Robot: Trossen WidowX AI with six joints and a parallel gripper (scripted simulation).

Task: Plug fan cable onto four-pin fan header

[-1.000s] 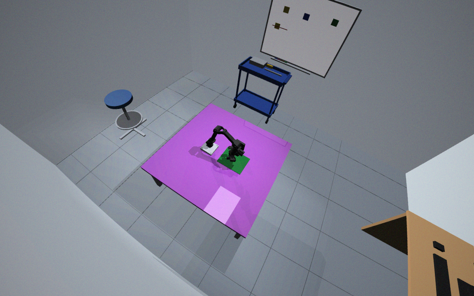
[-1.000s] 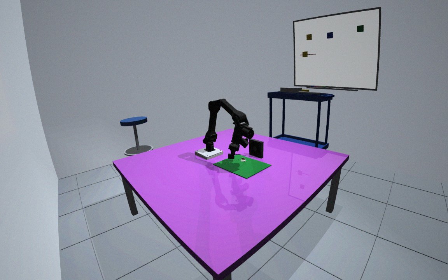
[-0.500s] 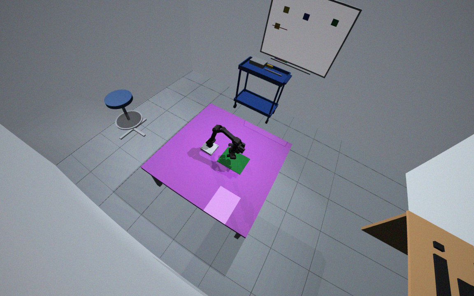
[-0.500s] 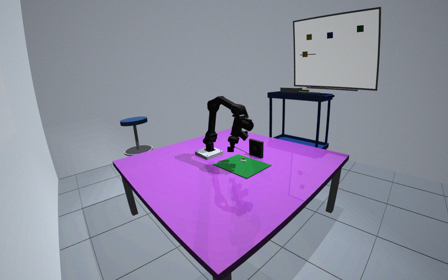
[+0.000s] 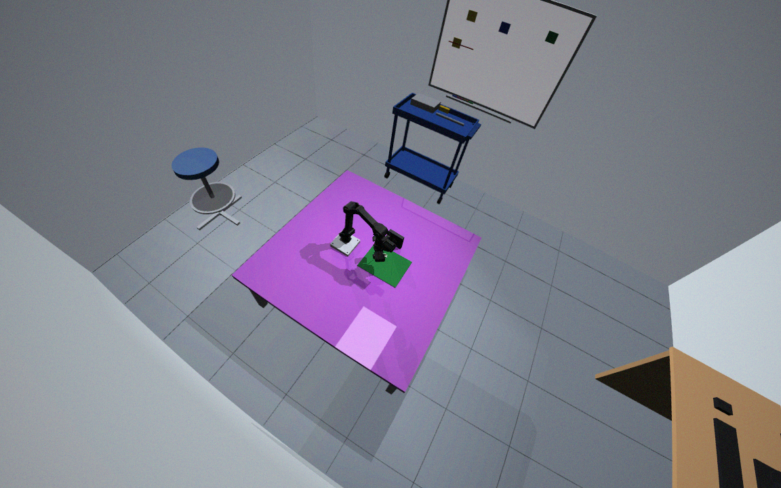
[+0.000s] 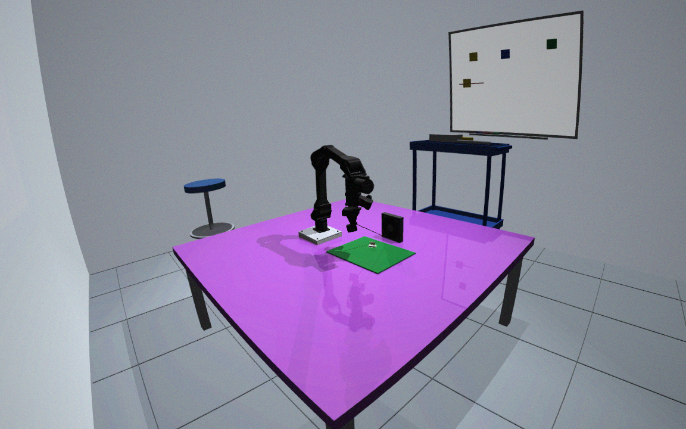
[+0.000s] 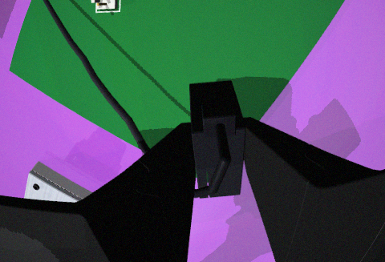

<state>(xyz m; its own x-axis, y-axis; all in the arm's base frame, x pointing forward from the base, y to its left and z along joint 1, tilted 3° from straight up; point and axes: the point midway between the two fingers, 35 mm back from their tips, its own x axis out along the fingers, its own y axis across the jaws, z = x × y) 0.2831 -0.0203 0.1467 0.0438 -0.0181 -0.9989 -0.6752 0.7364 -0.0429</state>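
Now: gripper tip 140 mm above the green board, 50 mm to the right of it and 40 mm short of it. Round my gripper tip: black fan (230 mm to the left, 60 mm below, 10 mm behind); white four-pin header (120 mm below, 100 mm to the left); black fan plug (10 mm to the right, 10 mm below, 10 mm behind).
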